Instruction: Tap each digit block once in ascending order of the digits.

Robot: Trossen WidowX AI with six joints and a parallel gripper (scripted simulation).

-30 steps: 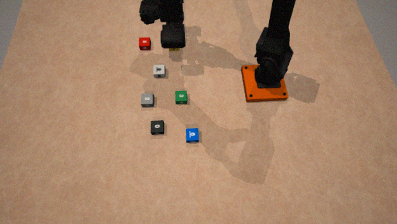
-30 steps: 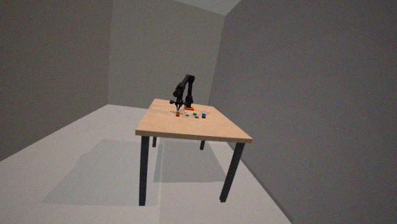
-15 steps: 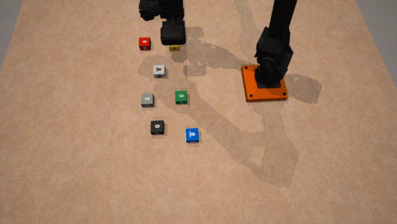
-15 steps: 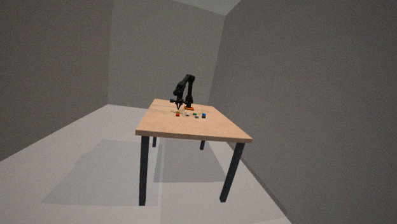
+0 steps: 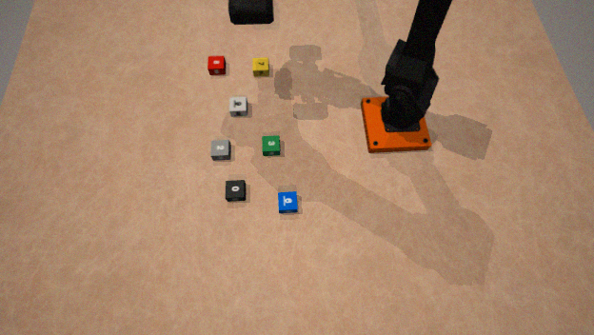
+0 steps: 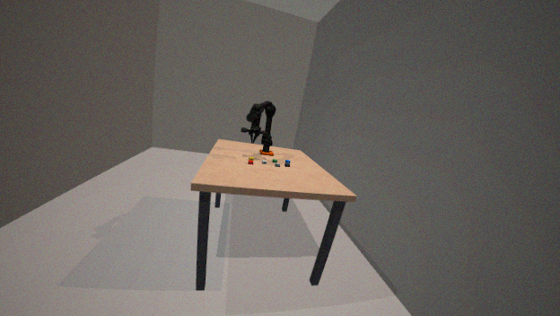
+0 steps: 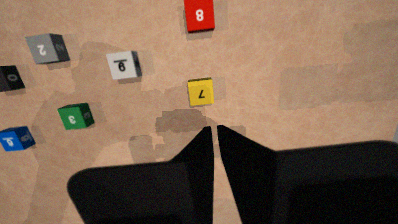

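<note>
Now: the red block 12 cm below my gripper tip and 9 cm ahead of it. The rest, counted from my gripper tip: green block 19 cm to the left, 12 cm below, 2 cm behind; then white block 12 cm below, 10 cm to the left, 5 cm ahead; then yellow block 12 cm below, 1 cm to the left.
</note>
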